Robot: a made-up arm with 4 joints. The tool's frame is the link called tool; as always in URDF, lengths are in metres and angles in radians. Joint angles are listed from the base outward.
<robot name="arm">
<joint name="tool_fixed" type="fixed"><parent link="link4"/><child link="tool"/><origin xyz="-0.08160 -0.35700 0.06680"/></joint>
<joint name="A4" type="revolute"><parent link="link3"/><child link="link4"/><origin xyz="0.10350 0.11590 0.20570"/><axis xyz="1 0 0"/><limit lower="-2.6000" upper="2.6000"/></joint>
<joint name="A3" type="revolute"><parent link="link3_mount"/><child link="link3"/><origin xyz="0.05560 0.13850 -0.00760"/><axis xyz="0 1 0"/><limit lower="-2.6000" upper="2.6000"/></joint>
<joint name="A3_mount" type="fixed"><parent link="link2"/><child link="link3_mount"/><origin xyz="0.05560 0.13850 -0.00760"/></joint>
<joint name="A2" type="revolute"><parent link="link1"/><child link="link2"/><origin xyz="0.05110 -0.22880 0.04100"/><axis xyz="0 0 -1"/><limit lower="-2.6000" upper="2.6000"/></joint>
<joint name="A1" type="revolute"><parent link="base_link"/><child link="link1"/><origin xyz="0.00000 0.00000 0.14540"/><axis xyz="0 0 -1"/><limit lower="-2.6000" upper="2.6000"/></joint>
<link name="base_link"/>
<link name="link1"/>
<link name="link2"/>
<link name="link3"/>
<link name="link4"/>
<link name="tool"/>
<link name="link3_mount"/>
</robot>
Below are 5 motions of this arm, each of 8 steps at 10 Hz.
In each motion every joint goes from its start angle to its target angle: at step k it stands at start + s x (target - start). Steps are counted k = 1, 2, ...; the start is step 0. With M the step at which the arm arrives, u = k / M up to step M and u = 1 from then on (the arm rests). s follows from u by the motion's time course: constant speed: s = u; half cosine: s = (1 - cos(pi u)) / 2; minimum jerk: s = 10 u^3 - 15 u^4 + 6 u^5.
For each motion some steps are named. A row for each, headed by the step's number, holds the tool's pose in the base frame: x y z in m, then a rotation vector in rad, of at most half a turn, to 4 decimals.
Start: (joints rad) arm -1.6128 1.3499 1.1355 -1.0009
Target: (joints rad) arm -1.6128 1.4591 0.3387 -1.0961
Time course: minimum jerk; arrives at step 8
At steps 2, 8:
2: 0.7375 0.4603 0.4212 -1.0399 0.8482 0.7433
8: 0.4943 0.3947 0.6862 -1.1090 0.2205 0.3226

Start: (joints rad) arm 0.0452 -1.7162 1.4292 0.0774
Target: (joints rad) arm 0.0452 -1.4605 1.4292 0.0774
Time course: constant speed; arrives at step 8
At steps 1, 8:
1: -0.0153 0.1227 0.1841 -1.0931 1.1162 1.2735
8: 0.0645 0.1263 0.1841 -0.9392 1.2025 1.0973

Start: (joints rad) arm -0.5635 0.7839 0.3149 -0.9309
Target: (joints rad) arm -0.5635 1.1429 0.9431 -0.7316
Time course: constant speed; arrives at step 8
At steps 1, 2, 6, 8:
1: 0.5466 -0.0363 0.6504 -0.8366 0.4804 -0.0662
2: 0.5829 -0.0718 0.6276 -0.7844 0.5680 -0.0777
6: 0.6800 -0.2290 0.5122 -0.5355 0.8988 -0.1373
8: 0.6978 -0.3091 0.4435 -0.3889 1.0505 -0.1730

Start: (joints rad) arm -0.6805 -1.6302 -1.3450 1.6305
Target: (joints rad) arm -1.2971 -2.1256 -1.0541 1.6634
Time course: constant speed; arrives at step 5
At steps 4, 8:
4: -0.0084 -0.4130 0.1219 -0.8537 -1.6047 -1.4192
8: 0.0863 -0.4294 0.1132 -0.6083 -1.6815 -1.2968

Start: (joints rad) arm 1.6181 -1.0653 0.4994 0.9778
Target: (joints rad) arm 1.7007 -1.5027 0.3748 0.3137
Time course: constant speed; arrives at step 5
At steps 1, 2, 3, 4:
1: -0.0736 0.0005 0.1461 0.9270 0.2392 -0.6455
2: -0.0714 -0.0164 0.1824 0.7825 0.2819 -0.5472
3: -0.0641 -0.0273 0.2225 0.6373 0.3127 -0.4486
4: -0.0533 -0.0308 0.2657 0.4917 0.3321 -0.3503

